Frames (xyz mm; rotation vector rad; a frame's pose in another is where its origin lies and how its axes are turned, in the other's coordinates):
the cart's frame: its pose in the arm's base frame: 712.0 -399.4 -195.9 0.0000 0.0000 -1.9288
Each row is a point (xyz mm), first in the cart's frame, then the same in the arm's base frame.
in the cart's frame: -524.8 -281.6 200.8
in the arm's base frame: 632.1 190.8 4.9
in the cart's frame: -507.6 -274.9 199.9
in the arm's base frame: 632.4 172.3 4.0
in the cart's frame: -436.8 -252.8 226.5
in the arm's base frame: 628.3 98.3 30.6
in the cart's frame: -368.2 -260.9 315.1
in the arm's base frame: 596.7 36.9 119.2
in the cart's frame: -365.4 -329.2 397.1
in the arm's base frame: 531.7 58.2 201.2
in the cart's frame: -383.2 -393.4 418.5
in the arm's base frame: 477.8 97.4 222.6
